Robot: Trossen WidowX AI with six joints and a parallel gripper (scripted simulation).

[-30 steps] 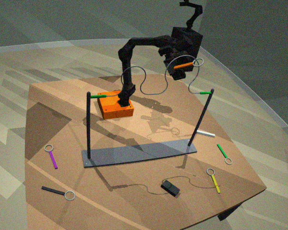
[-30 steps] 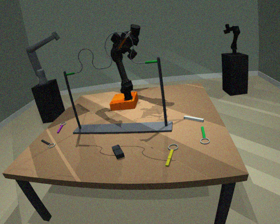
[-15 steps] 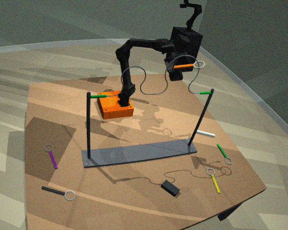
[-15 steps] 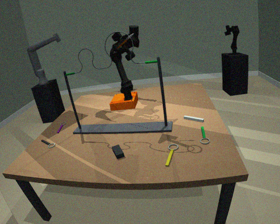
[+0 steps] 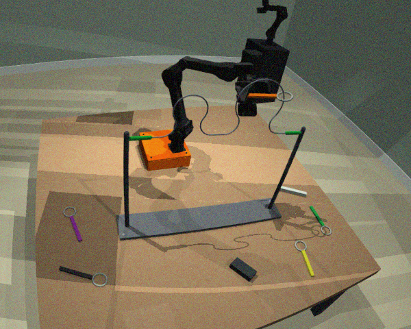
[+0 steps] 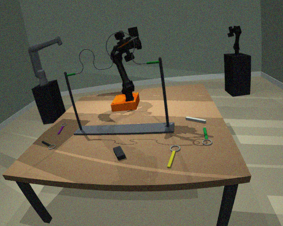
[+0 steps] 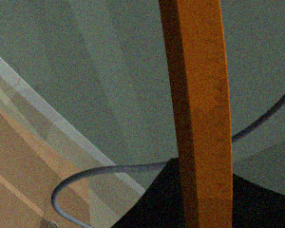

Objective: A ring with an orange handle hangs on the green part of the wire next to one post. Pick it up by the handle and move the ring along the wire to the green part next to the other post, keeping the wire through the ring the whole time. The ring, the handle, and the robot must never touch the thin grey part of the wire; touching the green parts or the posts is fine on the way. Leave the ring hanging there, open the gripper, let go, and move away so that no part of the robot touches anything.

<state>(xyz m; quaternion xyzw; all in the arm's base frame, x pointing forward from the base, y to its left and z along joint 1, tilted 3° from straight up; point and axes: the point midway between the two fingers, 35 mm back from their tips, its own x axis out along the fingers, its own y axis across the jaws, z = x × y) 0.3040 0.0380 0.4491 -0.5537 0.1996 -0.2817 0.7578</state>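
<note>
Now: gripper tip 90 mm to the right of the ring with orange handle, 30 mm below it and 20 mm short of it. Also, from my gripper tip: white bar: 490 mm below, 420 mm to the left, 30 mm ahead; yellow-handled ring: 500 mm below, 330 mm ahead, 230 mm to the left; dark block: 490 mm below, 280 mm ahead, 30 mm to the right.
</note>
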